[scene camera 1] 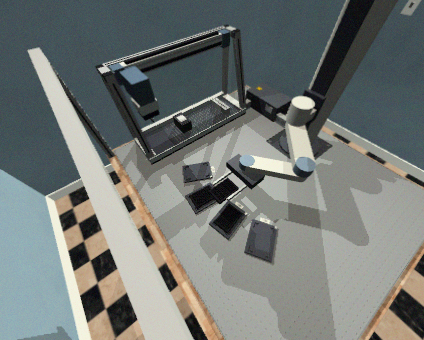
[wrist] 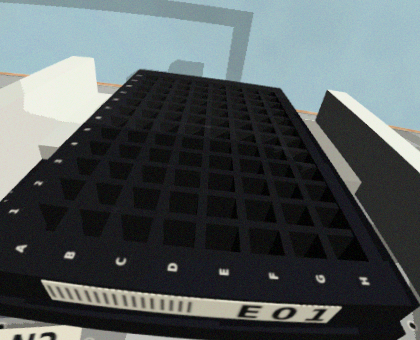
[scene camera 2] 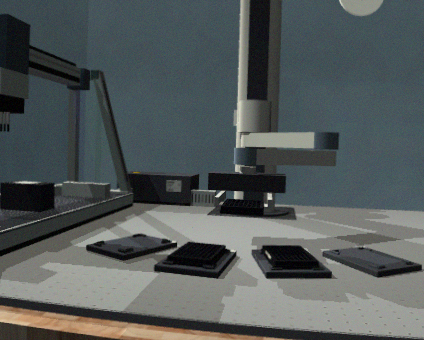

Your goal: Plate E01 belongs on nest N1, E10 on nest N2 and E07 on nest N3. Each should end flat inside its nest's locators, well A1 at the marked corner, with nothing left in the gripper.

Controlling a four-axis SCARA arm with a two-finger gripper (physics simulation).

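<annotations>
Nest N1 (scene camera 2: 359, 259) and nest N1 (scene camera 1: 254, 237) are one and the same spot.
</annotations>
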